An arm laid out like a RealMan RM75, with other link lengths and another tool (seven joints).
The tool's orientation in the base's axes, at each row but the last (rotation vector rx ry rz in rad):
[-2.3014, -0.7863, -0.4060]
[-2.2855, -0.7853, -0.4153]
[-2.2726, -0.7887, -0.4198]
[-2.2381, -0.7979, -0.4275]
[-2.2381, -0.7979, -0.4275]
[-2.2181, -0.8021, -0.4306]
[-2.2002, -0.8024, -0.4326]
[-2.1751, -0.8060, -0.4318]
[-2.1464, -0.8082, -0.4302]
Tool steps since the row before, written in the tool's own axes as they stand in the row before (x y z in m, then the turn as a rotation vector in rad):
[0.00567, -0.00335, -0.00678, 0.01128, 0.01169, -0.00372]
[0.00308, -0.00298, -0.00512, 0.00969, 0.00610, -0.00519]
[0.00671, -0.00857, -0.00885, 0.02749, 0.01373, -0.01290]
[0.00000, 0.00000, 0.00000, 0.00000, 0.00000, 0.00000]
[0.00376, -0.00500, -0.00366, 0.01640, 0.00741, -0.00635]
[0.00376, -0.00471, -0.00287, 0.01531, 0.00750, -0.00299]
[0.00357, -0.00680, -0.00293, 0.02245, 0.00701, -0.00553]
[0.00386, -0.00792, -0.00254, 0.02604, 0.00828, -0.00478]
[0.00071, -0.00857, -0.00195, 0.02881, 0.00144, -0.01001]
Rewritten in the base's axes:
[0.00175, -0.00017, 0.00929, 0.01582, -0.00471, 0.00233]
[0.00008, -0.00047, 0.00666, 0.01093, -0.00309, 0.00539]
[-0.00103, 0.00162, 0.01390, 0.02884, -0.00543, 0.01579]
[0.00000, 0.00000, 0.00000, 0.00000, 0.00000, 0.00000]
[-0.00067, 0.00172, 0.00701, 0.01679, -0.00184, 0.00889]
[-0.00046, 0.00202, 0.00635, 0.01623, 0.00012, 0.00600]
[-0.00200, 0.00289, 0.00743, 0.02110, 0.00143, 0.01168]
[-0.00254, 0.00370, 0.00800, 0.02465, 0.00282, 0.01240]
[-0.00530, 0.00296, 0.00639, 0.02191, 0.00324, 0.02101]

